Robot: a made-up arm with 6 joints. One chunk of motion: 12 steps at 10 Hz.
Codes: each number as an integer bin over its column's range. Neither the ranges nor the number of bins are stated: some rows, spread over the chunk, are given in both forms.
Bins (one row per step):
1: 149 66 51 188 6 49
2: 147 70 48 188 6 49
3: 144 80 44 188 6 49
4: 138 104 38 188 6 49
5: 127 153 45 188 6 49
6: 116 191 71 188 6 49
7: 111 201 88 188 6 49
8: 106 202 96 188 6 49
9: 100 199 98 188 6 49
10: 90 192 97 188 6 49
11: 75 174 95 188 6 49
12: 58 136 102 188 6 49
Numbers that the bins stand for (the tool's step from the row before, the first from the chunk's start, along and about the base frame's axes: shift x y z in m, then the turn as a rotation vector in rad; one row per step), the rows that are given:
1: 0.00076 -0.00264 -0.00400 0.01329 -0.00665 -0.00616
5: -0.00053 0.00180 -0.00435 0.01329 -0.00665 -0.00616
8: -0.00176 0.00430 -0.00135 0.01329 -0.00665 -0.00616
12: -0.00459 0.00093 -0.00100 0.01329 -0.00665 -0.00616
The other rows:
2: 0.00065 -0.00243 -0.00418 0.01329 -0.00665 -0.00616
3: 0.00047 -0.00192 -0.00441 0.01329 -0.00665 -0.00616
4: 0.00012 -0.00070 -0.00476 0.01329 -0.00665 -0.00616
6: -0.00118 0.00374 -0.00282 0.01329 -0.00665 -0.00616
7: -0.00147 0.00425 -0.00182 0.01329 -0.00665 -0.00616
9: -0.00212 0.00415 -0.00124 0.01329 -0.00665 -0.00616
10: -0.00271 0.00379 -0.00129 0.01329 -0.00665 -0.00616
11: -0.00359 0.00287 -0.00141 0.01329 -0.00665 -0.00616

